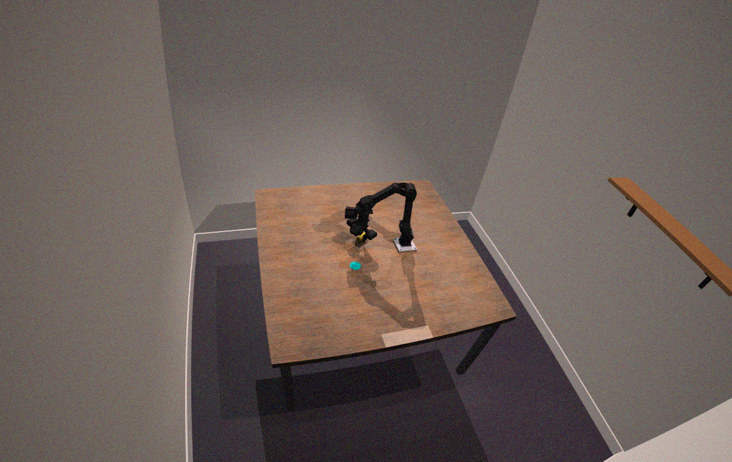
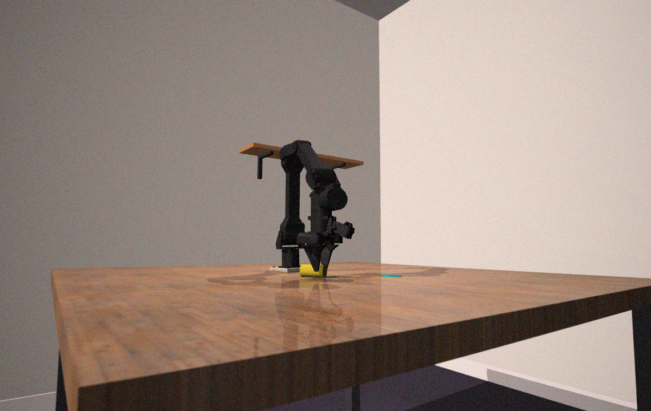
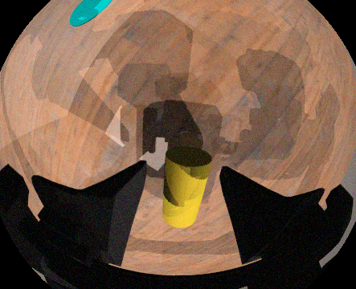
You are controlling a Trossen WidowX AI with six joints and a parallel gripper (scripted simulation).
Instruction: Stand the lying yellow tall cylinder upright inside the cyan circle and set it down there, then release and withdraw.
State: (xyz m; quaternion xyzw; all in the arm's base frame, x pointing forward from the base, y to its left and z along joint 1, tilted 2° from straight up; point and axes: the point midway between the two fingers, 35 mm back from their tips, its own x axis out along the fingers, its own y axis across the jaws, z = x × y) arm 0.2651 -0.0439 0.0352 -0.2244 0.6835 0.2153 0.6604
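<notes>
Right now the cyan circle is 6 cm ahead of my gripper tip, 19 cm to the left of it and 2 cm below it. Round my gripper tip: yellow tall cylinder: 2 cm behind, 1 cm to the right.
</notes>
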